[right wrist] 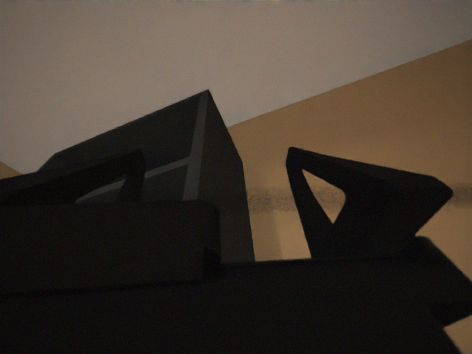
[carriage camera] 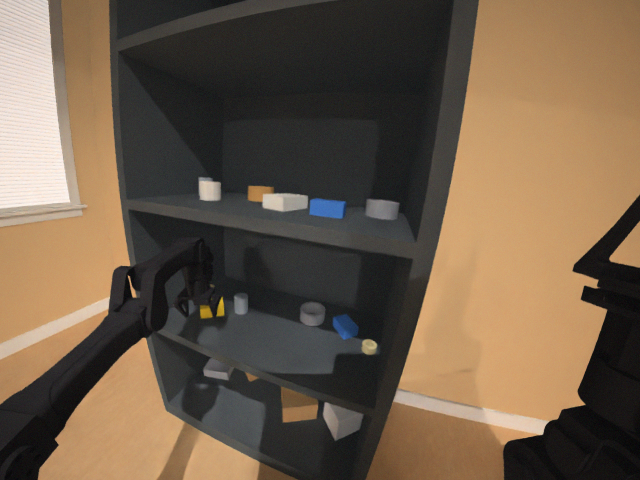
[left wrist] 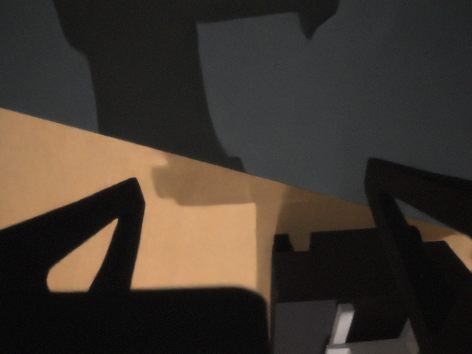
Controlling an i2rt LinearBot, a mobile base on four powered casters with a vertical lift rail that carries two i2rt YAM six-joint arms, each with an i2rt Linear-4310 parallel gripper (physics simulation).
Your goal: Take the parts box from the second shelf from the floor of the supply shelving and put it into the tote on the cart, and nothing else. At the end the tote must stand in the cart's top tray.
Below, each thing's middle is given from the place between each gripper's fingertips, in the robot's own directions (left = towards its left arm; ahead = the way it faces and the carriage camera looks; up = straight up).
Labels:
The white cube [carriage camera: 341, 422] lies 540 mm to the right of my left hand and 470 mm below it.
The white cube is 97 cm below my right hand, 51 cm ahead of it and 9 cm to the left of it.

